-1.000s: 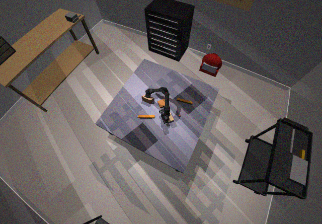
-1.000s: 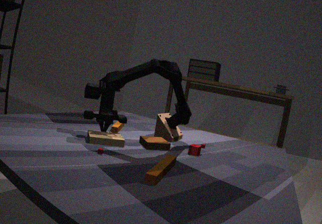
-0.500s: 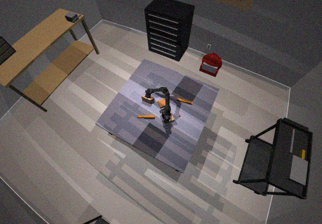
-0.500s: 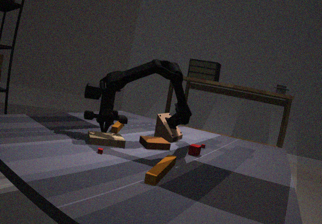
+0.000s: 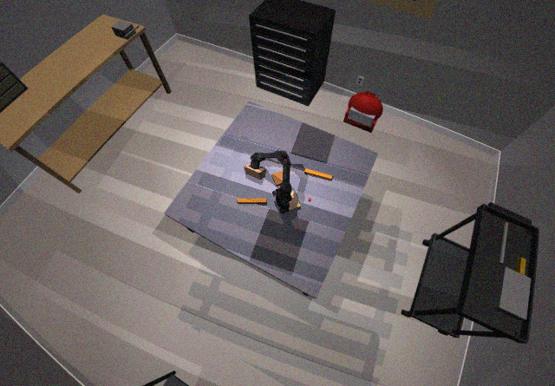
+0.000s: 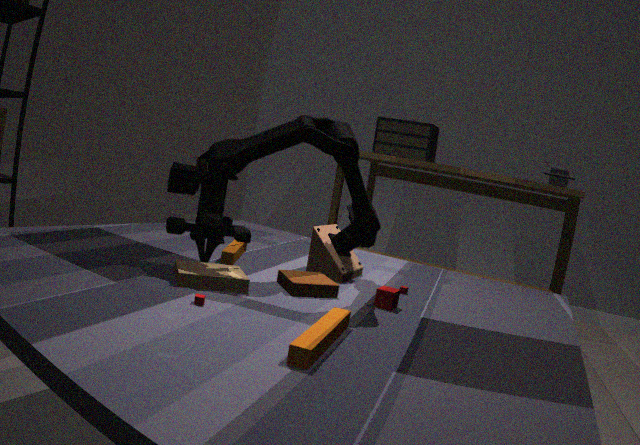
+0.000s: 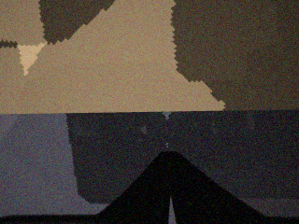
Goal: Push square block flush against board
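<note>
Right now the darker brown block is 140 mm behind my gripper tip, 190 mm to the left of it and 10 mm above it. Also, from my gripper tip: board 50 mm ahead, 70 mm to the left, 10 mm above.
</note>
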